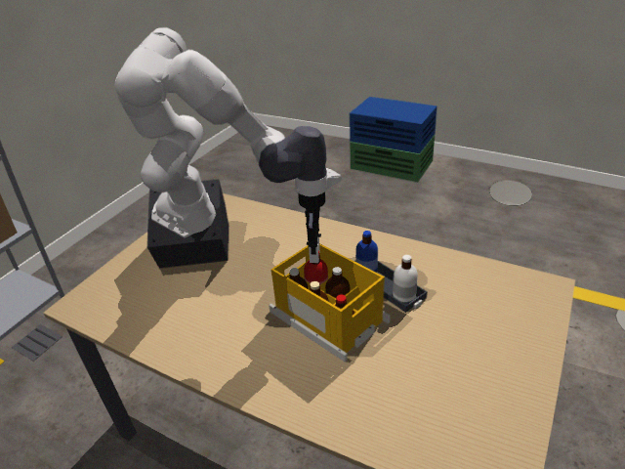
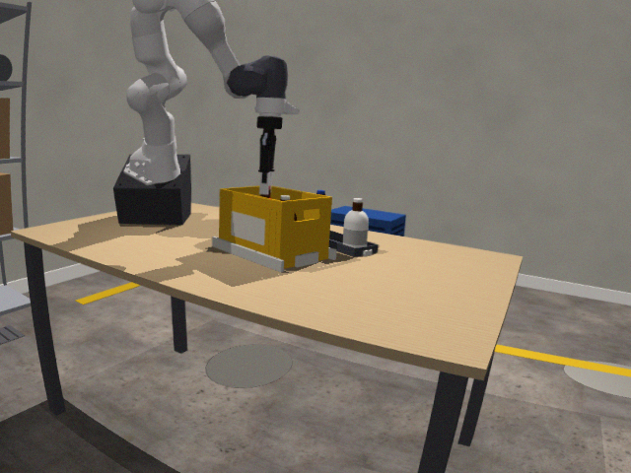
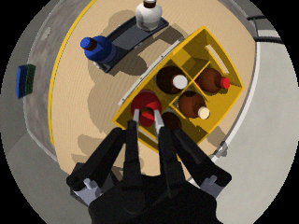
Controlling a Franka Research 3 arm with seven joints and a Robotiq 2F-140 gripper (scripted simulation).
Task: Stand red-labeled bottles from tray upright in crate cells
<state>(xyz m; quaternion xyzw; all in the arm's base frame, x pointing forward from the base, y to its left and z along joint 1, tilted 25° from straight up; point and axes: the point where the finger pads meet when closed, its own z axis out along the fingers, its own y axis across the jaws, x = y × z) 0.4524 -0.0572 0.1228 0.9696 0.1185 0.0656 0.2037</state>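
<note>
My hand is 80 mm above the red-labeled bottle. From my hand the other things lie so: blue-labeled bottle (170 mm to the left, 130 mm ahead, 110 mm below); then white-labeled bottle (270 mm ahead, 110 mm below, 70 mm to the left); then yellow crate (110 mm below, 80 mm to the right, 60 mm ahead).
</note>
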